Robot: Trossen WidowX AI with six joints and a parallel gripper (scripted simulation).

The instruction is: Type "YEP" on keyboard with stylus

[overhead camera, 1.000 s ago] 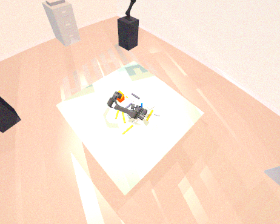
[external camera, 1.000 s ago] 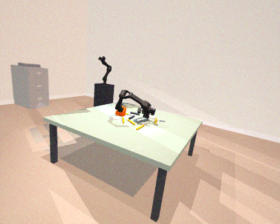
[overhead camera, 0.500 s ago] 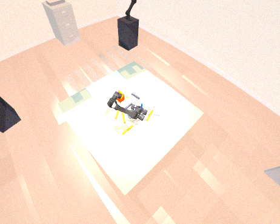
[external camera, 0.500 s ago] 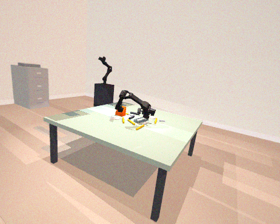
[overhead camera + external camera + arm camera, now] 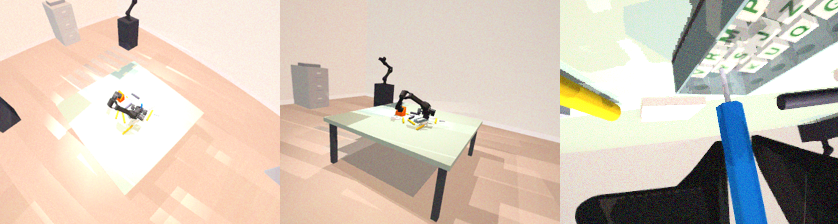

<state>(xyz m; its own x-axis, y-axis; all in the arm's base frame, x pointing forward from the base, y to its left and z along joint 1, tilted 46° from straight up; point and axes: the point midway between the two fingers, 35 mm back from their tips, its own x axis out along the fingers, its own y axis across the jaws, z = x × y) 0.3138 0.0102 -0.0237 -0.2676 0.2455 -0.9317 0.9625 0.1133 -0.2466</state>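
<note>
Now: the white block 4 cm ahead of my gripper tip, 12 cm to the left of it and 6 cm below it. Also, from my gripper tip: pale stylus tip 5 cm below; then blue stylus 1 cm below.
</note>
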